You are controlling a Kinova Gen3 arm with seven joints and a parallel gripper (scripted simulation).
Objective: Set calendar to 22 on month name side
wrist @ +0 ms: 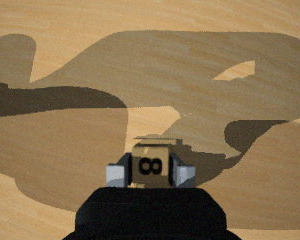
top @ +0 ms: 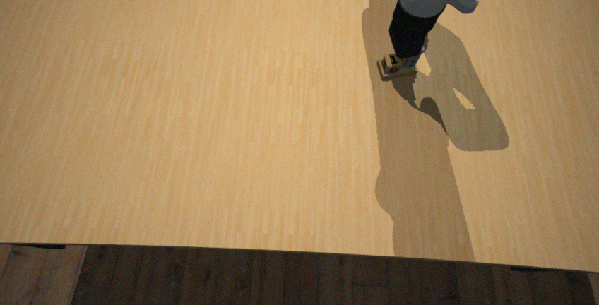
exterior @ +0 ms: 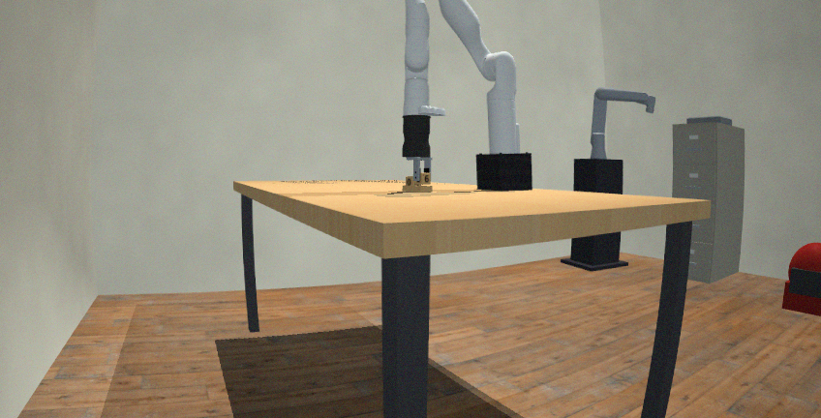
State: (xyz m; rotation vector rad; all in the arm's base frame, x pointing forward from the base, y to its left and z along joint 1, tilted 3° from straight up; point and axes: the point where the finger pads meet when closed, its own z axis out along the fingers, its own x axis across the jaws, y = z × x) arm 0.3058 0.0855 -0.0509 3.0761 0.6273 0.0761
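Right now my hand is 10 mm above the wooden number cube. The rest, counted from my hand: wooden calendar tray (40 mm below, 10 mm to the right, 10 mm ahead).
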